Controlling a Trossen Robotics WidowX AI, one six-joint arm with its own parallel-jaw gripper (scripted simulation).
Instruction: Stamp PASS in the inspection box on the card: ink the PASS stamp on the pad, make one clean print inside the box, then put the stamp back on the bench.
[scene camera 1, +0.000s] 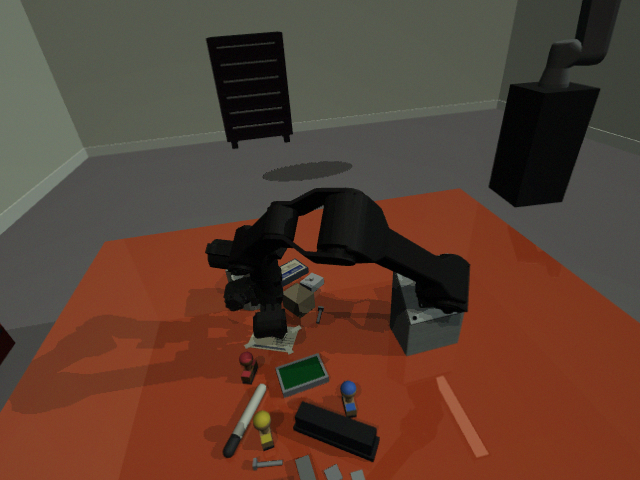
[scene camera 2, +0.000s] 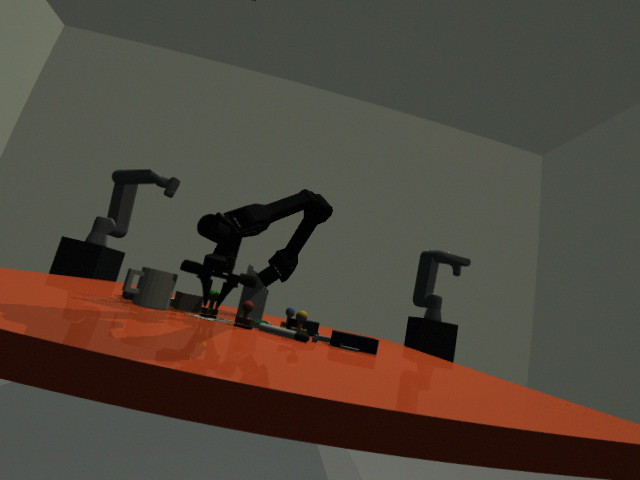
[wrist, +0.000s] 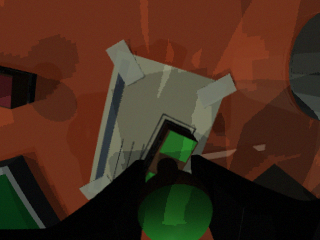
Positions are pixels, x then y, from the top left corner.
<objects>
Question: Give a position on a tan box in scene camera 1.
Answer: At 297, 299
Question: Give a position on a white card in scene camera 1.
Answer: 286, 344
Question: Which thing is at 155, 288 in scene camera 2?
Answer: A grey mug.
</objects>
